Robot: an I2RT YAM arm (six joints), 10 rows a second.
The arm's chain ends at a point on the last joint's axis. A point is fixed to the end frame.
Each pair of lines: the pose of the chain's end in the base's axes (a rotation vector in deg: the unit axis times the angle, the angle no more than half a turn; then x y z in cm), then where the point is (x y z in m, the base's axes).
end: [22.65, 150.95, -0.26, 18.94, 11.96, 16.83]
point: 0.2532 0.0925 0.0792
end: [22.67, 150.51, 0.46, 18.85, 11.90, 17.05]
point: 0.2531 0.0927 0.0818
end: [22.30, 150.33, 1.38, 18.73, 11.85, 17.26]
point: 0.2526 0.0935 0.0840
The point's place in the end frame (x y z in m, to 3 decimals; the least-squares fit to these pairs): -0.021 -0.014 0.110
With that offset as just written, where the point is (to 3 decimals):
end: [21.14, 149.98, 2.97, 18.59, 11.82, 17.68]
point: 0.253 0.096 0.089
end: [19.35, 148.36, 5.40, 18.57, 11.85, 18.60]
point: 0.256 0.100 0.100
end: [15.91, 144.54, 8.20, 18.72, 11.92, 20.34]
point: 0.265 0.105 0.122
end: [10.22, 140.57, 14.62, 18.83, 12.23, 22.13]
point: 0.273 0.120 0.147
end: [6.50, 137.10, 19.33, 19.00, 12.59, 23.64]
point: 0.279 0.132 0.167
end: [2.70, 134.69, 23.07, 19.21, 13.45, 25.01]
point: 0.284 0.148 0.185
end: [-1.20, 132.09, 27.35, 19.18, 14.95, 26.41]
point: 0.285 0.172 0.204
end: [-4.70, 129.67, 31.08, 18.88, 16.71, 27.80]
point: 0.282 0.197 0.223
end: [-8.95, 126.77, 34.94, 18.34, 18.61, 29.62]
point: 0.277 0.224 0.246
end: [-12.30, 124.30, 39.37, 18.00, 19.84, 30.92]
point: 0.272 0.245 0.264
